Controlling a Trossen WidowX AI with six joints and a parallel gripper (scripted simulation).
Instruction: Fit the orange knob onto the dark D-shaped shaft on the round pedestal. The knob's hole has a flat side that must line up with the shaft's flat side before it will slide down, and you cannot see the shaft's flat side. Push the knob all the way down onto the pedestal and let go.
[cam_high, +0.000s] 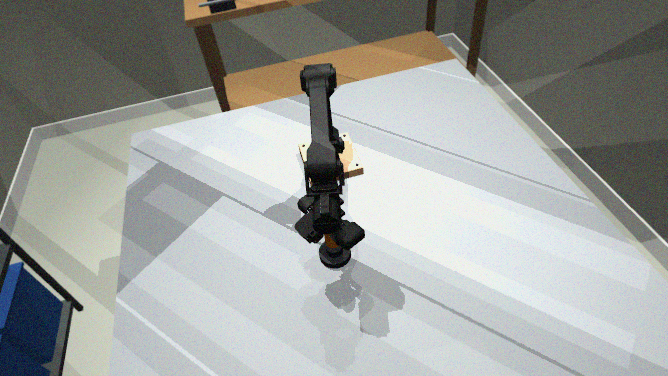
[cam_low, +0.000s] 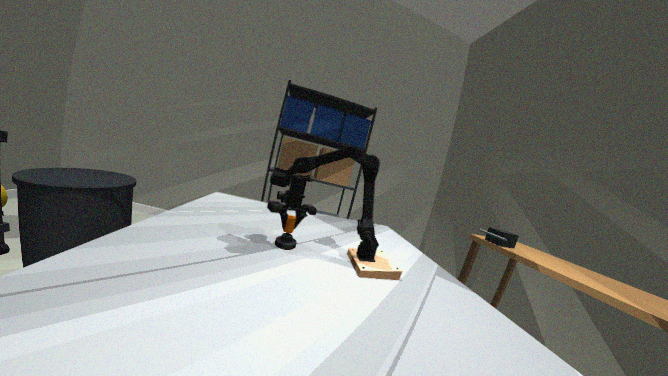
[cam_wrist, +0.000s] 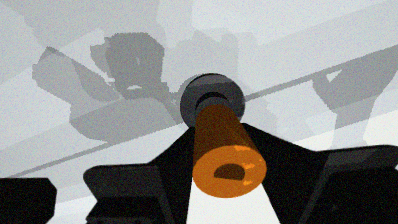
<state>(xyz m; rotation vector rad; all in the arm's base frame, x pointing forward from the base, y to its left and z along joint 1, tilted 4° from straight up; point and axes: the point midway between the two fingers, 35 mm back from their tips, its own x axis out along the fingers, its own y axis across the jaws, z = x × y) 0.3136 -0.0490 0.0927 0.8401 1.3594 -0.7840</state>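
Right now my gripper tip is 20 mm below the orange knob. Round my gripper tip: dark round pedestal (40 mm below).
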